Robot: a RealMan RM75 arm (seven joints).
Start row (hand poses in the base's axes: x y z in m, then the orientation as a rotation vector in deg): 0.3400, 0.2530, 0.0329, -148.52, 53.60, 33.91
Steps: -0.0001, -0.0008, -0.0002, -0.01, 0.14, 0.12; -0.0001, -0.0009, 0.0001, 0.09, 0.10, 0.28; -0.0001, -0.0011, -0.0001, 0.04, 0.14, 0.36; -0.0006, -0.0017, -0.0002, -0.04, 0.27, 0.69; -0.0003, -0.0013, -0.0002, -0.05, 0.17, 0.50; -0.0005, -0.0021, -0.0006, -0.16, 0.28, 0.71; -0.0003, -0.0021, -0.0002, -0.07, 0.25, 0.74; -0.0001, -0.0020, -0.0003, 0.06, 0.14, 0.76; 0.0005, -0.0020, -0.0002, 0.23, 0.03, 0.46; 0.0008, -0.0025, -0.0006, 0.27, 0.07, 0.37; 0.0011, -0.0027, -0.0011, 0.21, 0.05, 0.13; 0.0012, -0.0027, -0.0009, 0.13, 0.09, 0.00; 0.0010, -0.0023, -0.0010, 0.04, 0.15, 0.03; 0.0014, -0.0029, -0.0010, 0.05, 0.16, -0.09; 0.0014, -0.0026, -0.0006, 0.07, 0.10, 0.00; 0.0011, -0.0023, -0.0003, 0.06, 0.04, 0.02; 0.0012, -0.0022, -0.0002, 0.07, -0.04, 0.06
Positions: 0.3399, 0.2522, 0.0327, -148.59, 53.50, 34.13; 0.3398, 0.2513, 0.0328, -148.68, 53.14, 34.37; 0.3397, 0.2502, 0.0327, -148.86, 52.71, 34.67; 0.3391, 0.2485, 0.0325, -149.30, 51.95, 35.20; 0.3388, 0.2472, 0.0323, -149.63, 51.40, 35.55; 0.3383, 0.2451, 0.0317, -150.18, 50.68, 36.07; 0.3380, 0.2430, 0.0315, -150.66, 49.86, 36.58; 0.3379, 0.2410, 0.0312, -151.05, 48.91, 36.98; 0.3384, 0.2390, 0.0310, -151.11, 48.21, 37.20; 0.3392, 0.2365, 0.0304, -151.08, 47.62, 37.46; 0.3403, 0.2338, 0.0293, -150.96, 47.36, 37.61; 0.3415, 0.2311, 0.0284, -150.83, 47.32, 37.77; 0.3425, 0.2288, 0.0274, -150.79, 47.30, 37.99; 0.3439, 0.2259, 0.0264, -150.67, 47.43, 38.20; 0.3453, 0.2233, 0.0258, -150.60, 47.42, 38.35; 0.3464, 0.2210, 0.0255, -150.55, 47.37, 38.42; 0.3476, 0.2188, 0.0253, -150.53, 47.24, 38.40
